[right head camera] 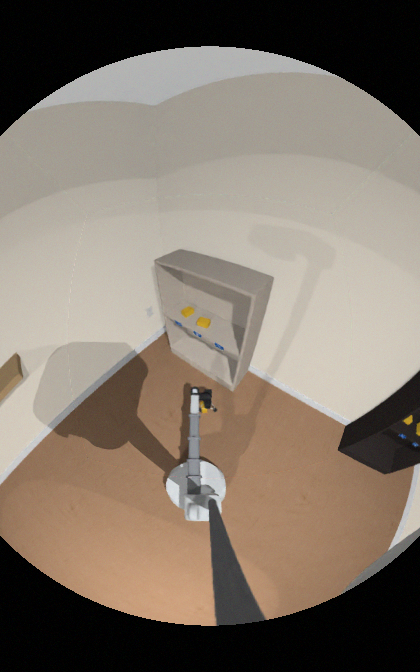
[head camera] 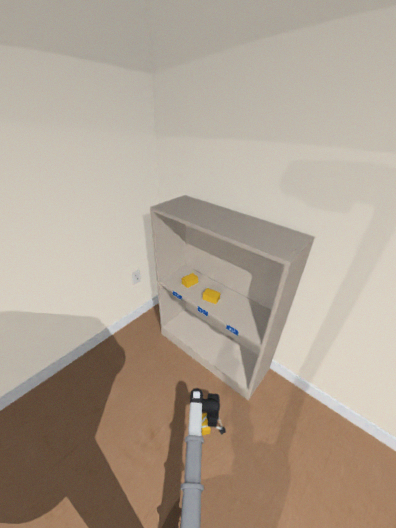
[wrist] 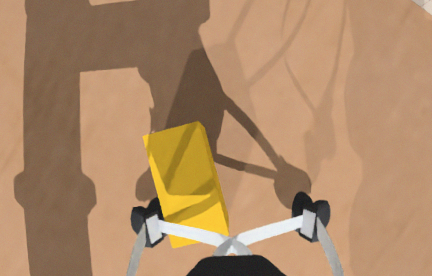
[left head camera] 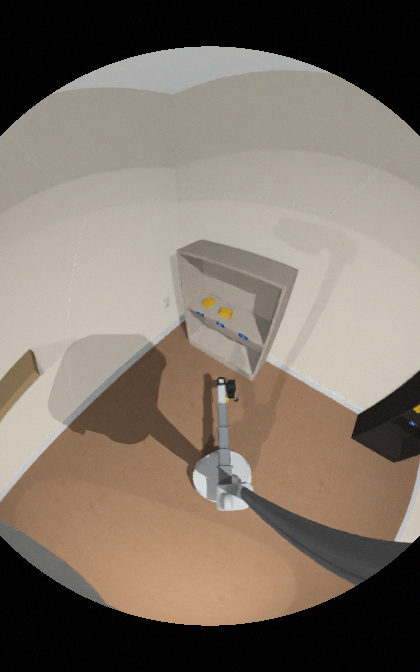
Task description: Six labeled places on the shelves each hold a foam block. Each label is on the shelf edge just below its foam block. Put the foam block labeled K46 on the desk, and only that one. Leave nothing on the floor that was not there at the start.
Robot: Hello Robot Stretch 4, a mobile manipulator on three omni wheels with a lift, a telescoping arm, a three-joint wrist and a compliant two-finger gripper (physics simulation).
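Observation:
A yellow foam block (head camera: 206,430) (left head camera: 227,399) (right head camera: 203,408) (wrist: 192,170) lies on the brown floor in front of the grey shelf unit (head camera: 282,320) (left head camera: 281,320) (right head camera: 256,325). My gripper (head camera: 213,425) (wrist: 229,211) is open and above the floor. In the wrist view the block's near end shows between the fingers, close to the left fingertip. Two yellow foam blocks (head camera: 190,280) (head camera: 211,296) stand on the grey middle shelf. Three blue labels (head camera: 177,295) (head camera: 202,310) (head camera: 232,329) are on its edge; the rightmost has no block above it. Their text is too blurred to read.
A dark shelf unit (left head camera: 372,425) (right head camera: 362,437) stands at the right, with yellow blocks and blue labels. A brown wooden piece (left head camera: 17,377) (right head camera: 9,377) shows at the far left. Walls meet behind the grey shelf unit. A pale corner (wrist: 425,4) shows at the wrist view's upper right.

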